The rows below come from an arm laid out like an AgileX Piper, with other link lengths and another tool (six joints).
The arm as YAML. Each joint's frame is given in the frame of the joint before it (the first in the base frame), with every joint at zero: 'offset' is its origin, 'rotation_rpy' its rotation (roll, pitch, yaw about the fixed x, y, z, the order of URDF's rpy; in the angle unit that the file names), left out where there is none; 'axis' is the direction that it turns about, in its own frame. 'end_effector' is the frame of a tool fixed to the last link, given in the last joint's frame.
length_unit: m
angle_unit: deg
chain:
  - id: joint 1
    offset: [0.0, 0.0, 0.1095]
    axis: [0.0, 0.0, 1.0]
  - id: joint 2
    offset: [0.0, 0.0, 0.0]
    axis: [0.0, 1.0, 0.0]
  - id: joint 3
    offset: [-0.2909, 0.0, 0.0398]
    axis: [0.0, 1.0, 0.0]
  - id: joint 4
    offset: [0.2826, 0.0, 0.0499]
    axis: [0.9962, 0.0, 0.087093]
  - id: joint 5
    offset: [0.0, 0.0, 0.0]
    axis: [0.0, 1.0, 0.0]
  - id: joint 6
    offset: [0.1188, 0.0, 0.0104]
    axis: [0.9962, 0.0, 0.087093]
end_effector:
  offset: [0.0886, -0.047, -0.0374]
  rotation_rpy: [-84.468, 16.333, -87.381]
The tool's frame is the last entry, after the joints.
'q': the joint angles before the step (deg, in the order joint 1, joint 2, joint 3, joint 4, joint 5, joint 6). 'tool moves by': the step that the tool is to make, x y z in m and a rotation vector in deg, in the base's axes. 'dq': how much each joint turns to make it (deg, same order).
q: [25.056 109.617 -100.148 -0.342 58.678 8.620]
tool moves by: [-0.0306 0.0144 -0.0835 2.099 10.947 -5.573]
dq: [0.630 4.716 8.066 4.543 -3.925 5.635]
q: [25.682 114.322 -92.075 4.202 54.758 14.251]
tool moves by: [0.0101 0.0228 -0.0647 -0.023 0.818 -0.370]
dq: [1.872 8.182 0.093 -0.001 -7.656 1.809]
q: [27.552 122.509 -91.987 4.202 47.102 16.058]
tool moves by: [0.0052 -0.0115 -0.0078 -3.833 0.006 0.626]
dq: [-0.003 1.774 -1.090 -4.201 1.060 1.292]
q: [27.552 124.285 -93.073 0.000 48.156 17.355]
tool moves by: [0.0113 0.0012 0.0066 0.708 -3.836 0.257]
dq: [0.005 -1.059 0.660 -1.444 -3.326 0.439]
